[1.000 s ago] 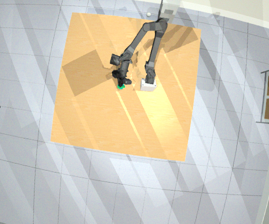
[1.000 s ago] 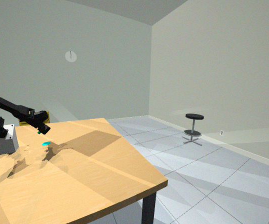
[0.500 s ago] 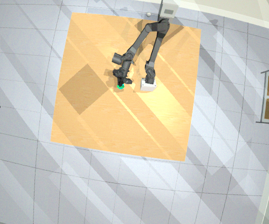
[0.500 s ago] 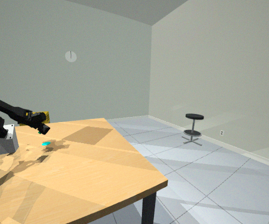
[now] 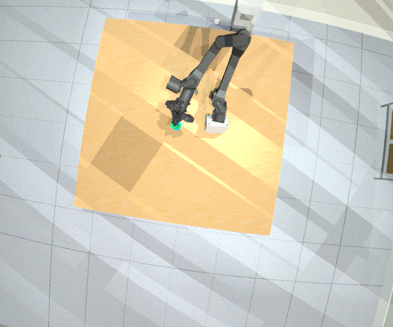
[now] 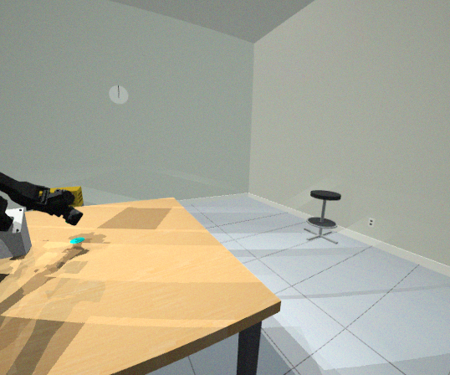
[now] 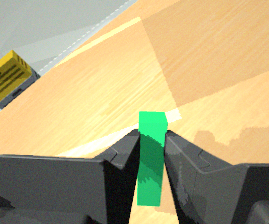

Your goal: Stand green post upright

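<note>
The cyan circle is 10 mm ahead of my gripper tip, 30 mm to the right of it and 130 mm below it. The rest, counted from my gripper tip: green post: 10 mm behind, 20 mm below.
</note>
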